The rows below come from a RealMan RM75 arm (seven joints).
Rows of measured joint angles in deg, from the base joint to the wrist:
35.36, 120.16, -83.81, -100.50, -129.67, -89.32, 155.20
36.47, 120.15, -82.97, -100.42, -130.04, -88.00, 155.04
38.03, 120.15, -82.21, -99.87, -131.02, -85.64, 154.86
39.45, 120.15, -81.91, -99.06, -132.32, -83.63, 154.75
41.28, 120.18, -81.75, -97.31, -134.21, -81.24, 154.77
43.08, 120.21, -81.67, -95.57, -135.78, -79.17, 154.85
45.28, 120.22, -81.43, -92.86, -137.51, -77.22, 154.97
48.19, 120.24, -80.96, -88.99, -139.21, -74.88, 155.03
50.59, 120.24, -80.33, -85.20, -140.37, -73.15, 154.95
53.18, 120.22, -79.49, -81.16, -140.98, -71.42, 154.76
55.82, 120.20, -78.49, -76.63, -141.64, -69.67, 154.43
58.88, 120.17, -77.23, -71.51, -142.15, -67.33, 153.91
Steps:
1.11, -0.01, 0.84, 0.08, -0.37, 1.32, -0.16
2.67, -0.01, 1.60, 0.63, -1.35, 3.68, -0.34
4.09, -0.01, 1.90, 1.44, -2.65, 5.69, -0.45
5.92, 0.02, 2.06, 3.19, -4.54, 8.08, -0.43
7.72, 0.05, 2.14, 4.93, -6.11, 10.15, -0.35
9.92, 0.06, 2.38, 7.64, -7.84, 12.10, -0.23
12.83, 0.08, 2.85, 11.51, -9.54, 14.44, -0.17
15.23, 0.08, 3.48, 15.30, -10.70, 16.17, -0.25
17.82, 0.06, 4.32, 19.34, -11.31, 17.90, -0.44
20.46, 0.04, 5.32, 23.87, -11.97, 19.65, -0.77
23.52, 0.01, 6.58, 28.99, -12.48, 21.99, -1.29

